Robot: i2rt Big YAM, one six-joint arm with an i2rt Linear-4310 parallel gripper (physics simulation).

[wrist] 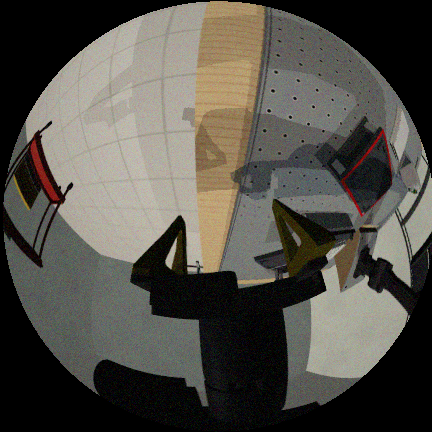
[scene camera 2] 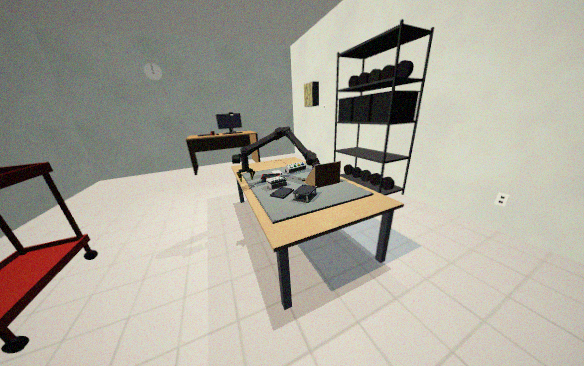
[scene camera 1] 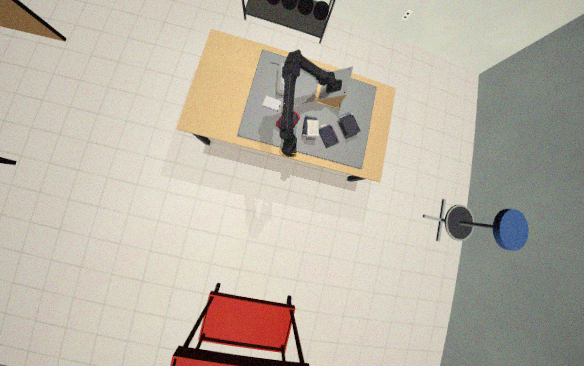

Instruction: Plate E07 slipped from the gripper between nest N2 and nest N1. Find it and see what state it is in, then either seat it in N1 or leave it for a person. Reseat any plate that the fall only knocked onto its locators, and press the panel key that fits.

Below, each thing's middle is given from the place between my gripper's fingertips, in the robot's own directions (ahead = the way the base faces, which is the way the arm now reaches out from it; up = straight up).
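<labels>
The red-framed plate (wrist: 373, 165) has my hand 240 mm past it, 70 mm to the left of it and 20 mm above it. As for the dark station (wrist: 340, 225), I find it 230 mm behind my hand and 110 mm to the left of it, and it is 30 mm below it.
</labels>
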